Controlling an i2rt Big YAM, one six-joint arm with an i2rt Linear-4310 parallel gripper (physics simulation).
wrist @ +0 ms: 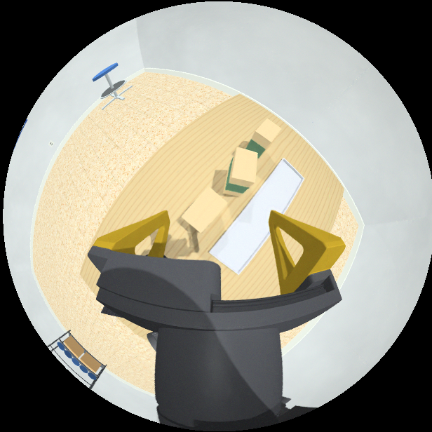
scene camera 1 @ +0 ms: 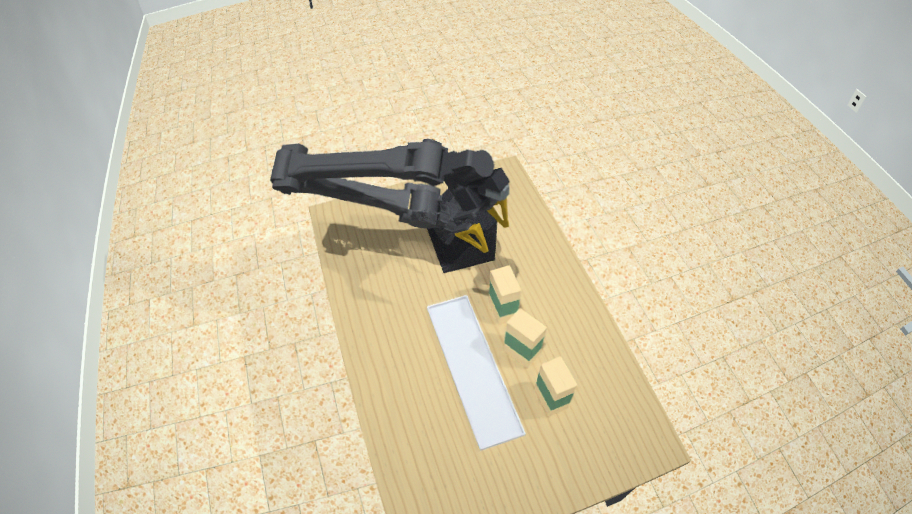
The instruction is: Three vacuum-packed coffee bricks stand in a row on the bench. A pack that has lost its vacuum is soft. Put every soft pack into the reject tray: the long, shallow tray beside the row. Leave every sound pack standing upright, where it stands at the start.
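Pixels of known places: gripper, between the fingertips: (scene camera 1: 496, 239); arm's base, origin of its link: (scene camera 1: 453, 220).
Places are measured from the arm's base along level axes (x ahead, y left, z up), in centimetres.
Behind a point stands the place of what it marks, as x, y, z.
Note:
Three tan-topped, green-sided coffee bricks stand upright in a row. The brick nearest the arm's base (scene camera 1: 505, 290) (wrist: 204, 210) shows mostly its top in the wrist view. The middle brick (scene camera 1: 525, 333) {43.9, -2.1, 6.3} (wrist: 243, 169) is turned at a different angle. The far brick (scene camera 1: 556, 383) {58.3, -2.2, 6.3} (wrist: 265, 134) stands at the other end. I cannot tell from their looks which are soft. The long, shallow white reject tray (scene camera 1: 475, 376) {42.9, -14.3, -7.5} (wrist: 260, 215) lies beside the row and holds no brick. My gripper (scene camera 1: 495, 231) {26.9, -1.5, 21.6} (wrist: 218, 215) is open and empty, raised above the base end of the row, with its yellow fingers wide apart.
The bricks and tray stand on a wooden bench (scene camera 1: 395, 383) {36.1, -33.0, -7.7} (wrist: 165, 175). The arm's black base plate (scene camera 1: 466, 257) {11.3, -1.4, -3.1} is at the bench end near the closest brick. A blue-topped stool (wrist: 105, 72) and a rack with blue items (wrist: 80, 359) stand off the bench, by the walls.

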